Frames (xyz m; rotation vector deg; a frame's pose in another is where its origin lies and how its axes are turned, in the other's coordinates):
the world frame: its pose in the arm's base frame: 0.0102 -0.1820 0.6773 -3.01 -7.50 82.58
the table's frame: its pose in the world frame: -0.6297 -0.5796 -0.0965 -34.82 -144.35 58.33
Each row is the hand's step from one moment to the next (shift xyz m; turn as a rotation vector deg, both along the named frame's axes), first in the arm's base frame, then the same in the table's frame.
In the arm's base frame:
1: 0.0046 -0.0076 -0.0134 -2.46 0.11 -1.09
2: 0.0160 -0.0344 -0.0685 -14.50 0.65 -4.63
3: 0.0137 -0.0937 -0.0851 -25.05 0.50 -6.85
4: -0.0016 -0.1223 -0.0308 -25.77 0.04 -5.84
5: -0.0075 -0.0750 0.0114 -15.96 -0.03 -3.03
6: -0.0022 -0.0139 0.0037 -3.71 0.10 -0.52
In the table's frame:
1: 0.0023 0.0051 0.0151 1.40 2.16 -0.79
2: 0.0131 0.0319 0.0703 8.34 11.36 -5.80
3: 0.0598 0.0241 0.1098 14.94 18.50 -10.44
4: 0.0945 -0.0203 0.0811 15.81 17.93 -11.26
5: 0.0636 -0.0324 0.0267 9.86 10.63 -7.32
6: 0.0124 -0.0068 0.0035 2.22 2.37 -1.87

